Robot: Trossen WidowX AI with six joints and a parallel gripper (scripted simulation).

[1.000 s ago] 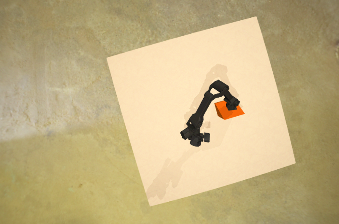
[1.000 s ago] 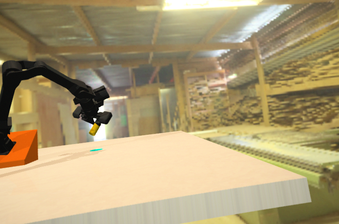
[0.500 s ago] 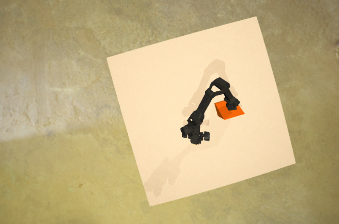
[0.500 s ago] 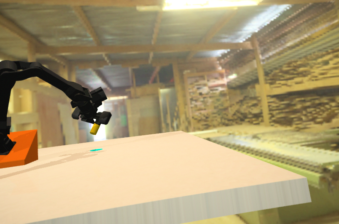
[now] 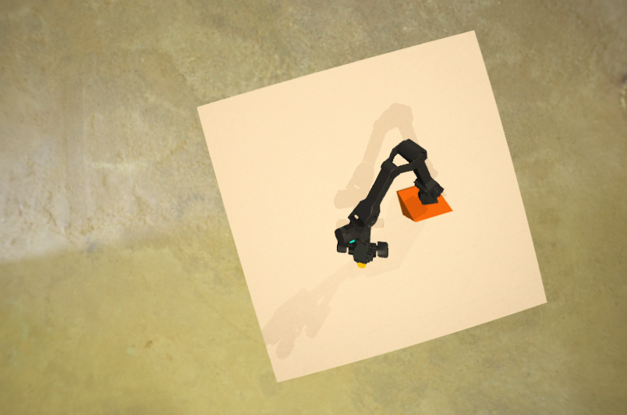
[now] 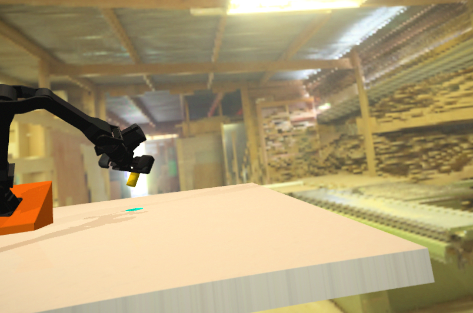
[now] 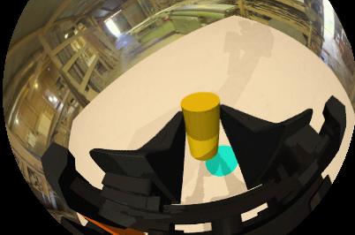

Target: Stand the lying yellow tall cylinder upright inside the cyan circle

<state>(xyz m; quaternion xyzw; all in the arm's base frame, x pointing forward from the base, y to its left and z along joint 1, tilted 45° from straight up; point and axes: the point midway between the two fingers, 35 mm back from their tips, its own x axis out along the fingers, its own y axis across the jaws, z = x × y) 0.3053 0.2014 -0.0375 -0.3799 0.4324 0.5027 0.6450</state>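
Right now the cyan circle is 13 cm below my gripper tip and 3 cm to the right of it. Also, from my gripper tip: yellow cylinder (2 cm below, 1 cm to the right, 1 cm behind).
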